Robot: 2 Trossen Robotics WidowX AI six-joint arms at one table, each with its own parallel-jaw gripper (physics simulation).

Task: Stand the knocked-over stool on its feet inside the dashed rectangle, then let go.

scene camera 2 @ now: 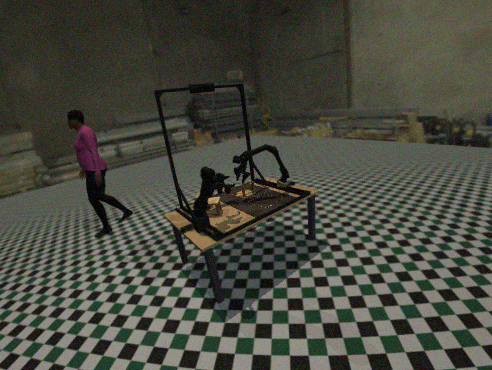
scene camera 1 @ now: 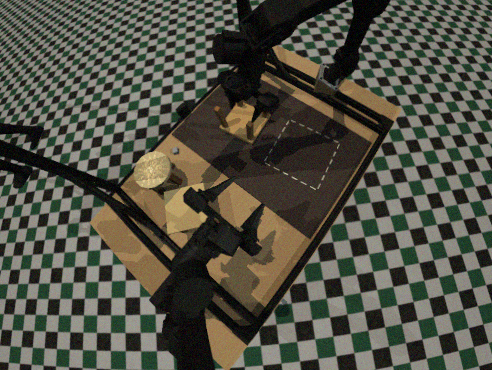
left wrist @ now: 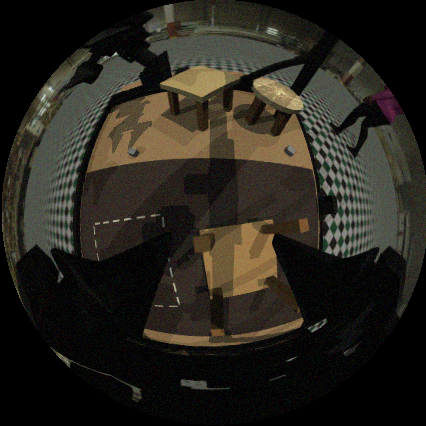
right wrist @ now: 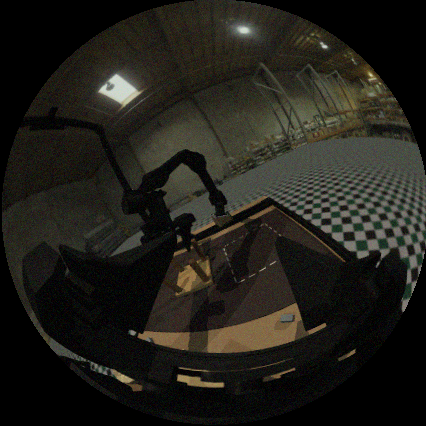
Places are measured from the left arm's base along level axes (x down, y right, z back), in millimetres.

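Pixels of known places: left gripper, fingertip midpoint: (scene camera 2: pixel 239 181) (scene camera 1: pixel 242 115) (left wrist: pixel 224 238) (right wrist: pixel 177 255); right gripper, fingertip midpoint: (scene camera 2: pixel 232 180) (scene camera 1: pixel 249 190) (right wrist: pixel 227 239); left arm's base at its link origin: (scene camera 2: pixel 283 180) (scene camera 1: pixel 329 76) (right wrist: pixel 219 214); right arm's base at its link origin: (scene camera 2: pixel 199 213) (left wrist: pixel 151 61).
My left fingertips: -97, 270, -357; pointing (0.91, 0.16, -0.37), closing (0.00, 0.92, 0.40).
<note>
For each thing: its middle in the pictures, then the offset to it from my left fingertips, as dx, dy, dz. "pt": a spot on its surface instead.
- knocked-over stool, body centre: (left wrist: pixel 249 269) (right wrist: pixel 185 267) (scene camera 1: pixel 244 113) (scene camera 2: pixel 243 188) +102, +27, +86
- dashed rectangle at a spot on its surface: (left wrist: pixel 162 216) (right wrist: pixel 235 281) pt +164, -97, -64
- upright square-topped stool at the middle of its body: (right wrist: pixel 203 390) (left wrist: pixel 200 94) (scene camera 1: pixel 192 210) (scene camera 2: pixel 212 206) +112, +89, -325
- round-topped stool at the middle of its body: (left wrist: pixel 271 106) (scene camera 1: pixel 160 174) +112, +258, -238
The knocked-over stool (scene camera 1: pixel 241 125) (left wrist: pixel 240 260) lies upside down on the dark mat, its square light-wood seat flat and its legs pointing up. In the right wrist view the stool (right wrist: pixel 194 281) also shows legs up. It lies outside the dashed rectangle (scene camera 1: pixel 317 189) (left wrist: pixel 162 216) (right wrist: pixel 238 281), to its left in scene camera 1. My left gripper (scene camera 1: pixel 244 110) (left wrist: pixel 224 238) is open and empty above the stool; its fingers and arm hide part of the seat and legs. My right gripper (scene camera 1: pixel 249 192) (right wrist: pixel 227 239) is open and empty above the bare-wood part of the table, away from the stool.
An upright square-topped stool (scene camera 1: pixel 181 212) (left wrist: pixel 201 82) and a round-topped stool (scene camera 1: pixel 152 170) (left wrist: pixel 277 95) stand on the wood part. Small grey blocks (left wrist: pixel 133 152) (left wrist: pixel 290 150) lie near the mat's edge. A black frame (scene camera 2: pixel 201 88) rises over the table; a person (scene camera 2: pixel 90 155) is beyond it.
</note>
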